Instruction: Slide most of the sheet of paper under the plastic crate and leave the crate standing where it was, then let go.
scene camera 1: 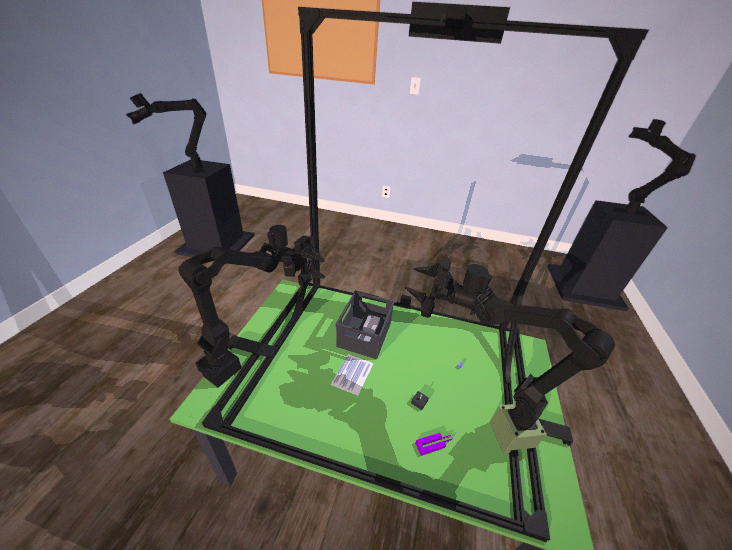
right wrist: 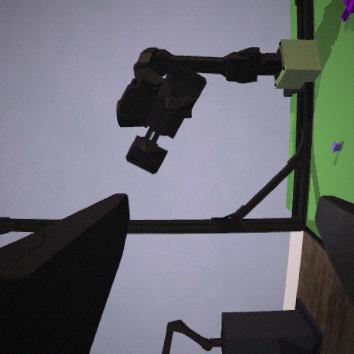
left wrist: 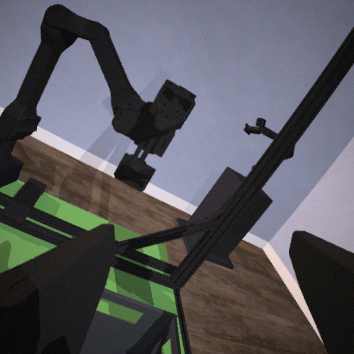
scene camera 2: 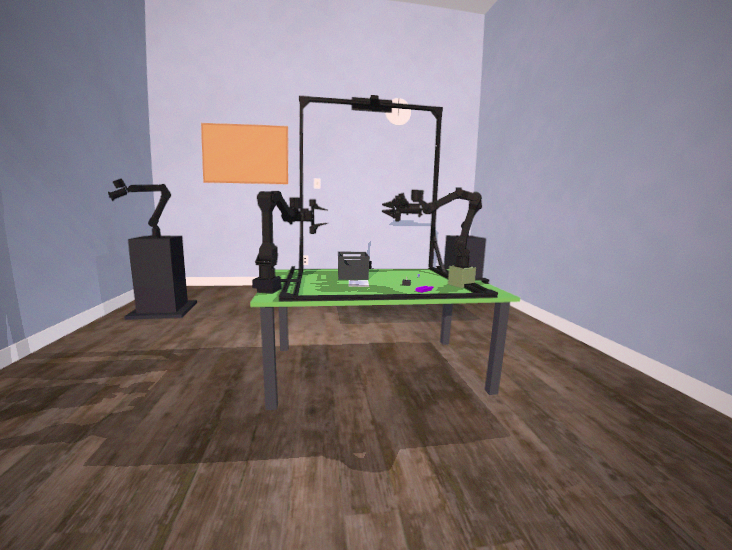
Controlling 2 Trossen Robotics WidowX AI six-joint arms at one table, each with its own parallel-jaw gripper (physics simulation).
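Observation:
The dark plastic crate (scene camera 1: pixel 358 344) (scene camera 2: pixel 353 269) stands upright toward the back of the green table; part of it shows at the bottom of the left wrist view (left wrist: pixel 112 330). The striped white-grey sheet of paper (scene camera 1: pixel 353 374) (scene camera 2: pixel 358 283) lies flat in front of the crate, its back edge close to the crate's front base. I cannot tell whether any of it is underneath. My left gripper (scene camera 1: pixel 412 279) (scene camera 2: pixel 383 208) (left wrist: pixel 203 238) is open and empty, high above the table, right of the crate. My right gripper (scene camera 1: pixel 321 267) (scene camera 2: pixel 326 216) (right wrist: pixel 223 206) is open and empty, high up, left of the crate.
A small black box (scene camera 1: pixel 419 400) (scene camera 2: pixel 406 282), a purple piece (scene camera 1: pixel 430 443) (scene camera 2: pixel 423 289) and a tiny violet item (scene camera 1: pixel 460 363) (right wrist: pixel 336 147) lie right of the paper. Black frame rails border the table. A beige block (scene camera 1: pixel 510 432) (scene camera 2: pixel 461 276) (right wrist: pixel 300 62) sits beneath the left arm.

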